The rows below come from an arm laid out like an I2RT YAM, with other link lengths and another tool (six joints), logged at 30 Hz.
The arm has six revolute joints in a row. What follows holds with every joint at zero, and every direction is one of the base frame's. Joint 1 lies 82.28 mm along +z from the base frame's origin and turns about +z. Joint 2 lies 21 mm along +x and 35.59 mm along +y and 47.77 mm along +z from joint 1 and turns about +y. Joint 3 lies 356.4 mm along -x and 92.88 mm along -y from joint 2 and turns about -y. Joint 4 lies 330.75 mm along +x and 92.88 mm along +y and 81 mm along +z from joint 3 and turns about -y. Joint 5 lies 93.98 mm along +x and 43.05 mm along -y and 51.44 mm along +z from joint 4 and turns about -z. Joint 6 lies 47.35 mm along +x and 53.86 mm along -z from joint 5 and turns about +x. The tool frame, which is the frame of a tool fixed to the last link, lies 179 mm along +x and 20 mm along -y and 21 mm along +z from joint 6; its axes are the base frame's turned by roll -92.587, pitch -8.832 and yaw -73.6 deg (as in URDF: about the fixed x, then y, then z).
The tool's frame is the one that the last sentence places.
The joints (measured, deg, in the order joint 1, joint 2, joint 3, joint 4, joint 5, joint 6), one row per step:
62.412, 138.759, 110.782, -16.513, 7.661, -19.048
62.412, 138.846, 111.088, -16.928, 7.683, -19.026
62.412, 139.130, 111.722, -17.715, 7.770, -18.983
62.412, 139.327, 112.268, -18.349, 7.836, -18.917
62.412, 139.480, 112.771, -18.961, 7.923, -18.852
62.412, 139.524, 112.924, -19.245, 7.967, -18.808
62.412, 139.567, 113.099, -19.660, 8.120, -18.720
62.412, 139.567, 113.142, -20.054, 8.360, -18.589
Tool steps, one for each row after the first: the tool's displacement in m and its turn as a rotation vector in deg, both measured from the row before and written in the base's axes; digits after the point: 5 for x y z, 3 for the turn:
0.00006, -0.00008, 0.00004, -0.171, 0.089, -0.031
0.00033, -0.00014, -0.00111, -0.397, 0.172, -0.092
0.00035, 0.00005, -0.00008, -0.245, 0.127, -0.093
0.00036, -0.00010, 0.00025, -0.232, 0.102, -0.107
0.00001, -0.00040, -0.00028, -0.150, 0.077, -0.062
0.00019, -0.00100, -0.00053, -0.263, 0.081, -0.169
0.00023, -0.00170, -0.00107, -0.333, 0.079, -0.260

